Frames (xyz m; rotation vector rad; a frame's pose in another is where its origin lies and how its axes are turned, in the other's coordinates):
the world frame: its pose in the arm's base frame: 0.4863 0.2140 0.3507 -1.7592 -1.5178 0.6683
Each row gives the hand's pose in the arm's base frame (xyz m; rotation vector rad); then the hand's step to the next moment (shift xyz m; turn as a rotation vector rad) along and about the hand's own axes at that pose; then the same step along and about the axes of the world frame.
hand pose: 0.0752 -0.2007 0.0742 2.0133 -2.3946 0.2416
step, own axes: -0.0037 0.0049 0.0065 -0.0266 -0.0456 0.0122
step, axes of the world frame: 0.0025 0.0034 0.0079 0.0251 0.0376 -0.0299
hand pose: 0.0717 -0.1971 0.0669 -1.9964 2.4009 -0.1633
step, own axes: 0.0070 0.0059 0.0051 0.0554 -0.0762 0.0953
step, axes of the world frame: -0.0076 0.0004 0.0072 -0.0661 0.1154 -0.0163
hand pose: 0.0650 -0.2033 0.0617 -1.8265 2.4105 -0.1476
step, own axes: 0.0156 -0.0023 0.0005 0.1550 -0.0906 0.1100
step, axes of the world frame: -0.0157 0.0003 -0.0009 -0.1672 0.1270 -0.0162
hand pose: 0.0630 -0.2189 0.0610 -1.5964 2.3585 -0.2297
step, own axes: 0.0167 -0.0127 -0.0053 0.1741 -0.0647 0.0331
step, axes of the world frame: -0.0190 -0.0014 -0.0103 -0.1826 0.0450 -0.0151
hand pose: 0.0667 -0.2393 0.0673 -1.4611 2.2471 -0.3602
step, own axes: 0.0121 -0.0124 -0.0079 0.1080 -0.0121 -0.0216
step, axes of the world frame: -0.0150 -0.0056 -0.0103 -0.1088 -0.0184 0.0105
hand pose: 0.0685 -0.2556 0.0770 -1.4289 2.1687 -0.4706
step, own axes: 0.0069 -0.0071 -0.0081 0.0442 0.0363 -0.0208
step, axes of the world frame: -0.0086 -0.0075 -0.0059 -0.0360 -0.0221 0.0438
